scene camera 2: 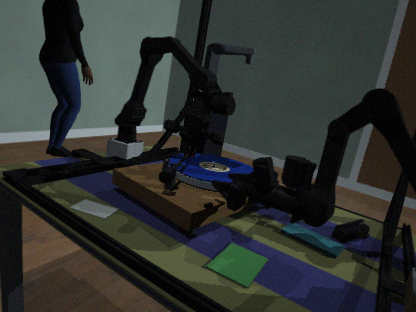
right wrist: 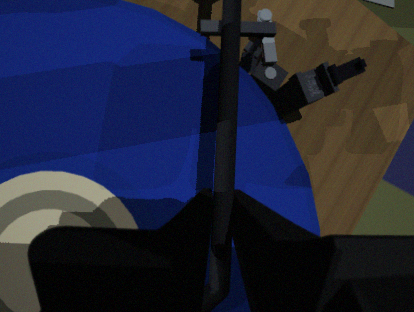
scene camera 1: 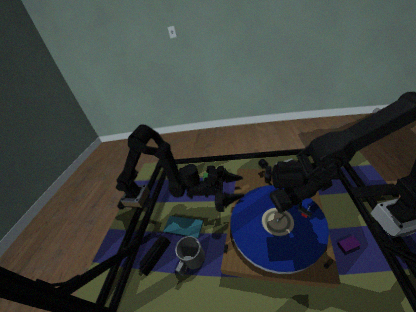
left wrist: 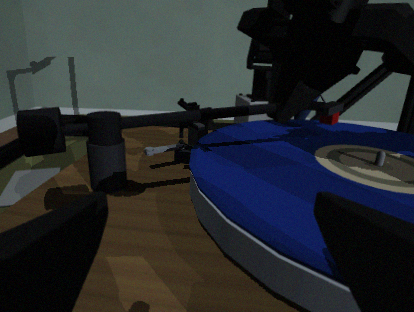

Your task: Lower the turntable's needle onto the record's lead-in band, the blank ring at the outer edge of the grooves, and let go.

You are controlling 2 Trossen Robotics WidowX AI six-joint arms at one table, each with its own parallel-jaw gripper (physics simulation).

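Seen in the pictures: left gripper, fingertip midpoint: (scene camera 2: pixel 220 178) (scene camera 1: pixel 243 185) (left wrist: pixel 213 202); right gripper, fingertip midpoint: (scene camera 2: pixel 186 158) (right wrist: pixel 220 197) (scene camera 1: pixel 293 198) (left wrist: pixel 275 120); left arm's base, link origin: (scene camera 1: pixel 133 192); right arm's base, link origin: (scene camera 2: pixel 126 140) (scene camera 1: pixel 401 212) (left wrist: pixel 264 98).
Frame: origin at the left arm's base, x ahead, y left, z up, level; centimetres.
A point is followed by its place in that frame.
Note:
The blue record (scene camera 1: pixel 247 220) {z 2.8, x 51.6, y -13.8 cm} (scene camera 2: pixel 237 164) {z 2.8, x 58.6, y -24.8 cm} (left wrist: pixel 250 190) {z 2.8, x 55.7, y -3.1 cm} (right wrist: pixel 150 110) {z 2.8, x 61.8, y -4.4 cm} lies on the turntable's wooden base (scene camera 1: pixel 230 267) {z 0.0, x 46.6, y -27.8 cm} (scene camera 2: pixel 145 192) {z -1.3, x 64.2, y 12.2 cm} (left wrist: pixel 150 240) {z 0.0, x 54.1, y 2.6 cm}. The black tonearm (left wrist: pixel 165 119) {z 5.2, x 62.1, y 3.0 cm} (right wrist: pixel 228 100) {z 6.0, x 65.2, y -2.9 cm} reaches over it, with a red cartridge (scene camera 1: pixel 304 215) {z 4.7, x 69.2, y -13.6 cm} (left wrist: pixel 329 118) {z 4.7, x 68.7, y -12.7 cm} near the record's far edge in the left wrist view. My right gripper (right wrist: pixel 220 197) {z 4.5, x 67.1, y -6.8 cm} is shut on the tonearm's tube near its head. The needle tip is too small and dark to tell its height or band. My left gripper (scene camera 1: pixel 239 188) {z 4.8, x 50.6, y -0.7 cm} (left wrist: pixel 213 202) {z 4.8, x 50.6, y -0.7 cm} is open and empty beside the turntable, near the tonearm's pivot (left wrist: pixel 106 150) {z 3.5, x 59.3, y 6.8 cm}.
A grey mug (scene camera 1: pixel 190 252) {z -5.7, x 31.7, y -22.2 cm}, a teal pad (scene camera 1: pixel 182 226) {z -5.7, x 26.3, y -12.3 cm} (scene camera 2: pixel 312 240) {z -5.7, x 26.0, y -10.2 cm} and a black object (scene camera 1: pixel 155 255) {z -3.5, x 20.0, y -25.3 cm} (scene camera 2: pixel 350 230) {z -3.4, x 18.8, y -20.7 cm} lie beside the turntable. A purple block (scene camera 1: pixel 348 244) {z -5.0, x 84.0, y -19.1 cm} is on its other side. Green (scene camera 2: pixel 239 265) {z -6.2, x 34.4, y 13.4 cm} and white (scene camera 2: pixel 94 208) {z -6.3, x 71.7, y 21.7 cm} sheets lie on the table. A small lever (left wrist: pixel 162 149) {z 1.6, x 65.3, y 3.7 cm} stands beside the record.

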